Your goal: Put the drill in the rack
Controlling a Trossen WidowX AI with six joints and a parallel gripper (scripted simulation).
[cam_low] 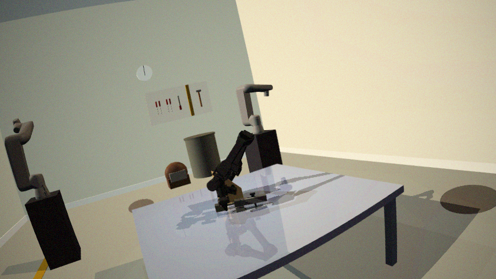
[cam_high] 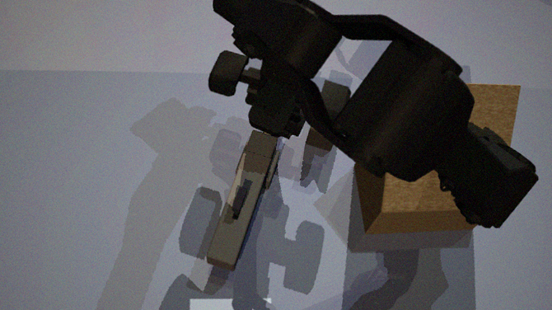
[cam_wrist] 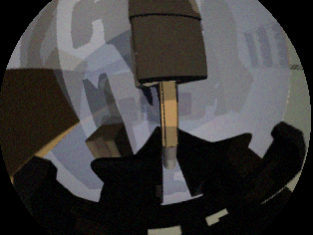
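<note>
My gripper tip is 2 cm short of the drill, 4 cm to the right of it and 3 cm below it. From my gripper tip the other things lie so: dark key: 7 cm ahead, 15 cm to the left, 3 cm above; then rack: 8 cm behind, 1 cm to the left.
</note>
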